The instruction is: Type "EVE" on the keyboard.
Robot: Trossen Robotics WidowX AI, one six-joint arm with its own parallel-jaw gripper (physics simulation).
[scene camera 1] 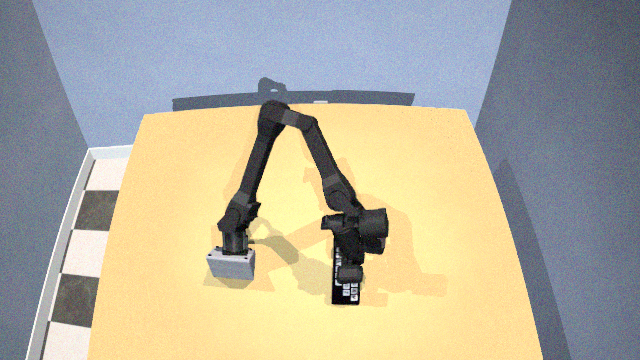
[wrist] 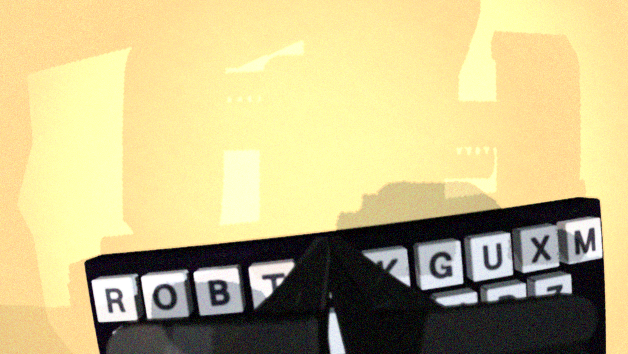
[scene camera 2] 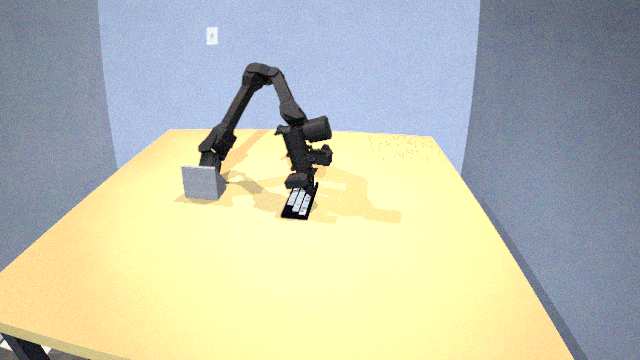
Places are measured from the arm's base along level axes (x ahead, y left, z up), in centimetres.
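Pixels of known places: gripper, between the fingertips: (scene camera 1: pixel 358 265) (wrist: pixel 326 247) (scene camera 2: pixel 312 195); arm's base, origin of its link: (scene camera 1: pixel 234 252) (scene camera 2: pixel 207 174).
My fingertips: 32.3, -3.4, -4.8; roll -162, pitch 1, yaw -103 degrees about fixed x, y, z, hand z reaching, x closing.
Observation:
For each thing: its top centre in the pictures, then the offset to it from my fingertips, as dx, dy, dz. Level surfaces: height alone.
- black keyboard, centre of its top: (wrist: pixel 364 330) (scene camera 1: pixel 346 267) (scene camera 2: pixel 301 195) -3.3, -0.5, +0.4
- K, centre of its top: (wrist: pixel 386 273) -1.4, -1.9, +0.4
- Z, centre of its top: (wrist: pixel 554 297) -4.4, -8.2, +0.4
- T, centre of its top: (wrist: pixel 273 287) -0.8, +2.2, +0.4
- yellow table, height of its surface: dz -1.2
The black keyboard (scene camera 1: pixel 339 301) (scene camera 2: pixel 294 216) (wrist: pixel 200 256) with white letter keys lies on the table. In the wrist view its top row shows R, O, B, T, then a key hidden by the fingers, then K (wrist: pixel 392 262), partly covered, G, U, X and M. Below, the tops of several keys show, Z (wrist: pixel 554 290) among them. The lower rows are mostly hidden. My gripper (scene camera 2: pixel 312 189) (wrist: pixel 326 247) is shut and empty. Its tips are down at the top row between T (wrist: pixel 270 280) and K. No E or V is readable; whether the tips press a key cannot be told.
The arm's grey base block (scene camera 1: pixel 232 265) (scene camera 2: pixel 200 182) stands left of the keyboard on the yellow table (scene camera 1: pixel 425 325) (scene camera 2: pixel 325 290). The arm arches from it over to the keyboard. Blue-grey walls stand behind and at both sides.

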